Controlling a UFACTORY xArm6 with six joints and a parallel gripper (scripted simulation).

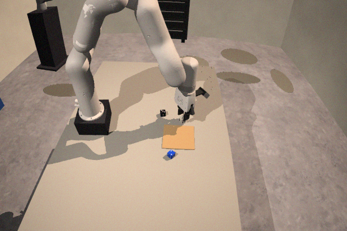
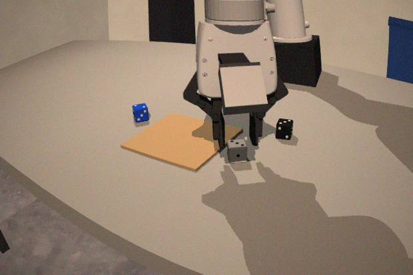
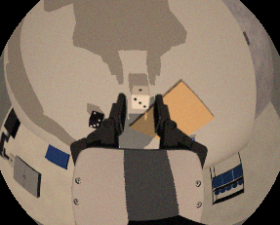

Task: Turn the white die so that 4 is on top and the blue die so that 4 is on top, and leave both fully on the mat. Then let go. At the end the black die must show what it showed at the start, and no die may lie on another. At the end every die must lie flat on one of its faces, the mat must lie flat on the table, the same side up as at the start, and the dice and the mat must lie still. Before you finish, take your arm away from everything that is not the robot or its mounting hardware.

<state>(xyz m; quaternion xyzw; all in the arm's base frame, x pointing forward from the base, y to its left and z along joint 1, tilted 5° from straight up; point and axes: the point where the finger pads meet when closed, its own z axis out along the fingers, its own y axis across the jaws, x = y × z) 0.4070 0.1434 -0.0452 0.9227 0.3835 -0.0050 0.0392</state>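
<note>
The white die lies 40 mm below my hand. Also, from my hand: blue die (220 mm to the right, 40 mm below, 10 mm behind); orange mat (110 mm to the right, 50 mm below); black die (100 mm behind, 40 mm below, 20 mm to the left).
</note>
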